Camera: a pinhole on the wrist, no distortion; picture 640 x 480 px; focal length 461.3 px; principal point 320.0 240.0 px. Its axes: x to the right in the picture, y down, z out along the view. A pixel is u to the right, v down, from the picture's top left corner.
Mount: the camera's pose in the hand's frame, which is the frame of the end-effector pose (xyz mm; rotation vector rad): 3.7 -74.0 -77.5 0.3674 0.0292 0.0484
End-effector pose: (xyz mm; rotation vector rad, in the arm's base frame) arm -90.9 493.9 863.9 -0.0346 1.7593 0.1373
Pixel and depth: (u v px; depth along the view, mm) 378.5 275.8 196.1
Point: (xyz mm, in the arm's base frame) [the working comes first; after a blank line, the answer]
In the camera's frame: 24.9 15.2 196.1

22.9 380.3 799.5
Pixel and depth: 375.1 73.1 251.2
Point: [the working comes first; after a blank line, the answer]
In the camera's frame: 30.0 -90.9 251.2

45.3 264.9 776.9
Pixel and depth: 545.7 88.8 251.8
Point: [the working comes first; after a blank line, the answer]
In the camera's frame: 123.2 -82.5 251.8

27.9 282.4 686.7
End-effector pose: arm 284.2 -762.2 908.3 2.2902 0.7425 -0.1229
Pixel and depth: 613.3 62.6 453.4
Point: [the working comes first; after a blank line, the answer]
In the camera's frame: 288.3 -174.4 453.4

370.8 -572.8 378.8
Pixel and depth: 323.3 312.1 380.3
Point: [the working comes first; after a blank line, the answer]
In the camera's frame: 2.7 59.4 380.3

251.2 -861.5 588.2
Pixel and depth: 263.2 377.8 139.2
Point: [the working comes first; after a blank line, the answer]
In the camera's frame: -17.1 41.6 139.2

237.3 -761.9 808.9
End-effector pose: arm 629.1 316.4 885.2 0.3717 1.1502 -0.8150
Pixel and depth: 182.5 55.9 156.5
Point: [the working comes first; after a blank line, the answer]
In the camera's frame: -46.6 -62.5 156.5

514.1 172.3 961.2
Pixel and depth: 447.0 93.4 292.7
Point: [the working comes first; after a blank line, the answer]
In the camera's frame: 80.6 -93.0 292.7

559.7 1.8 893.7
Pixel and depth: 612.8 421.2 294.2
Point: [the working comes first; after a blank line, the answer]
In the camera's frame: 186.7 115.6 294.2

771.5 49.9 806.6
